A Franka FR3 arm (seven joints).
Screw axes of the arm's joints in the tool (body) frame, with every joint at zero. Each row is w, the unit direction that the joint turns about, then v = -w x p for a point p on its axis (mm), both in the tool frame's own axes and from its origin. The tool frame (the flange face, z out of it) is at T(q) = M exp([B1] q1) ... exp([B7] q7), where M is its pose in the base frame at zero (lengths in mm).
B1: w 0 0 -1 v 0 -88 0
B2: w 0 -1 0 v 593 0 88
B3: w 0 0 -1 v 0 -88 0
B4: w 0 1 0 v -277 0 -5.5
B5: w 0 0 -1 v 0 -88 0
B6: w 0 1 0 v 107 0 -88
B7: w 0 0 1 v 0 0 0
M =
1 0 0 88
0 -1 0 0
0 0 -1 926
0 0 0 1
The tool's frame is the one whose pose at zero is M.
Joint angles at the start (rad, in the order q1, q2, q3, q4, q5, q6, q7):
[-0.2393 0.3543 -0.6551 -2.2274 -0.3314 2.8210 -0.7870]
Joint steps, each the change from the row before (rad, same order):
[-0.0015 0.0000 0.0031 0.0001 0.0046 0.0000 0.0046]
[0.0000 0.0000 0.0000 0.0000 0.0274 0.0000 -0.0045]
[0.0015 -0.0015 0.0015 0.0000 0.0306 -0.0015 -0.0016]
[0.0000 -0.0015 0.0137 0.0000 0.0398 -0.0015 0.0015]
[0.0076 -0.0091 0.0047 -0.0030 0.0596 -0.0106 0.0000]
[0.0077 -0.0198 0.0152 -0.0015 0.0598 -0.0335 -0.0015]
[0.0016 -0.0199 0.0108 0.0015 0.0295 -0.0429 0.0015]
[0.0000 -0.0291 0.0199 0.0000 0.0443 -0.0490 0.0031]
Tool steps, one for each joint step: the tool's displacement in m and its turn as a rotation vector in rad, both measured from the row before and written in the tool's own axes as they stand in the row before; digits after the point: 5 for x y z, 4 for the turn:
[0.00064 -0.00030 0.00002 0.0017 0.0021 0.0078]
[-0.00097 0.00096 0.00001 0.0061 0.0061 0.0215]
[0.00029 0.00050 -0.00083 0.0074 0.0084 0.0255]
[0.00510 -0.00247 -0.00126 0.0126 0.0162 0.0286]
[0.00257 -0.00158 -0.00344 0.0211 0.0175 0.0488]
[0.00645 -0.00480 -0.00680 0.0372 0.0170 0.0415]
[0.00273 -0.00282 -0.00593 0.0343 0.0014 0.0243]
[0.00509 -0.00545 -0.00920 0.0456 0.0124 0.0337]

